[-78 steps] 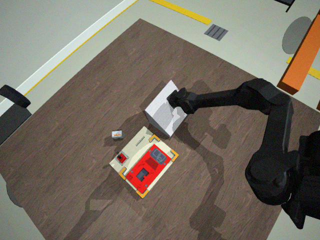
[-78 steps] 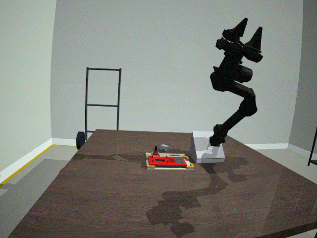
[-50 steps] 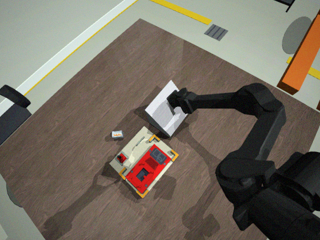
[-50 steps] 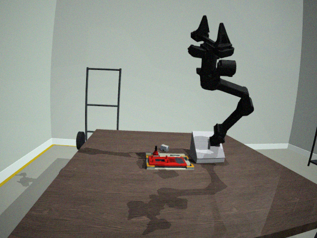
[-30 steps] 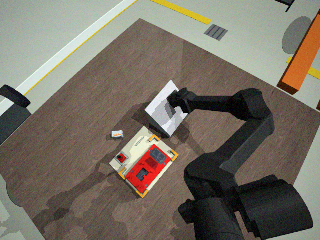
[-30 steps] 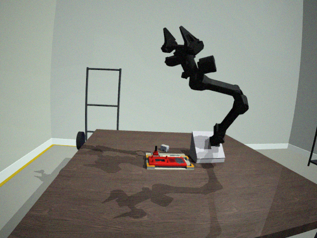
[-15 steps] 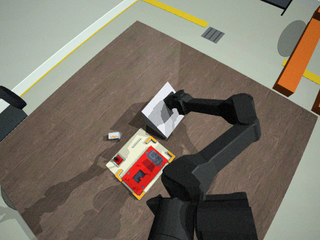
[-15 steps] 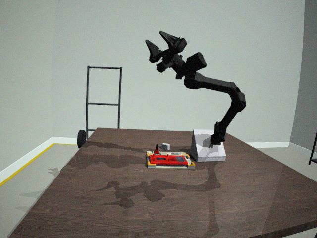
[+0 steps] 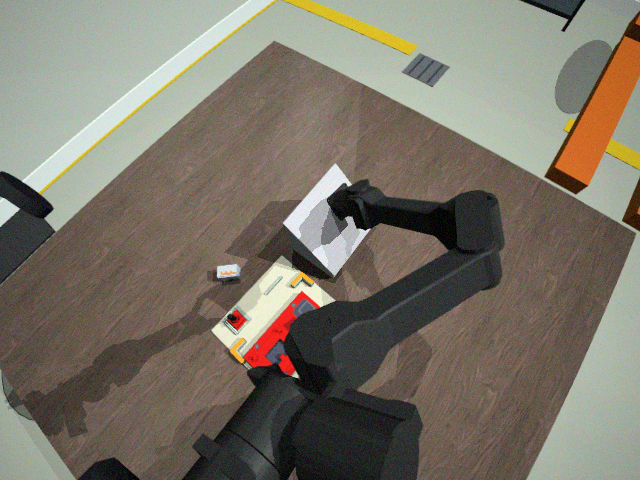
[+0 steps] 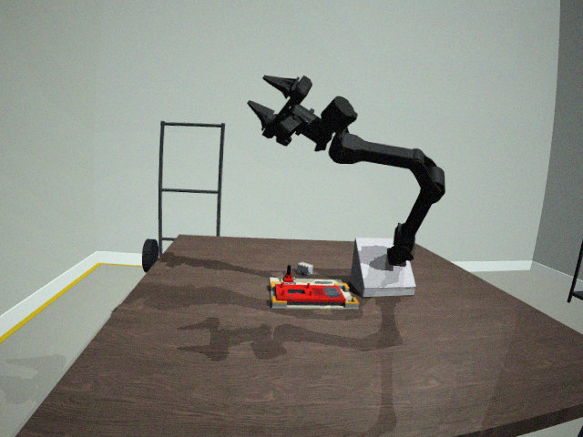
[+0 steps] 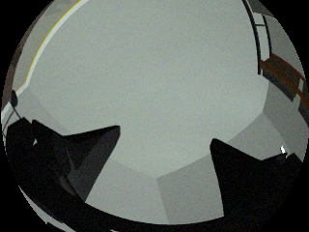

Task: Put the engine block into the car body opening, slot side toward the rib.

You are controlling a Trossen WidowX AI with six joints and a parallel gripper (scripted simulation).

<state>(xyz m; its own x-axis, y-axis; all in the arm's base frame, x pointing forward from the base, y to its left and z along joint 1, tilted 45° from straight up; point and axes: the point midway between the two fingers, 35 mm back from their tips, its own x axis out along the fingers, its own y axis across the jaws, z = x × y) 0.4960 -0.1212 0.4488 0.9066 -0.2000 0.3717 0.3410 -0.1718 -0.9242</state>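
My gripper tip is 200 mm past the grey engine block, 350 mm to the left of it and 550 mm above it. Also, from my gripper tip: black post 130 mm behind, 260 mm to the right, 530 mm below.
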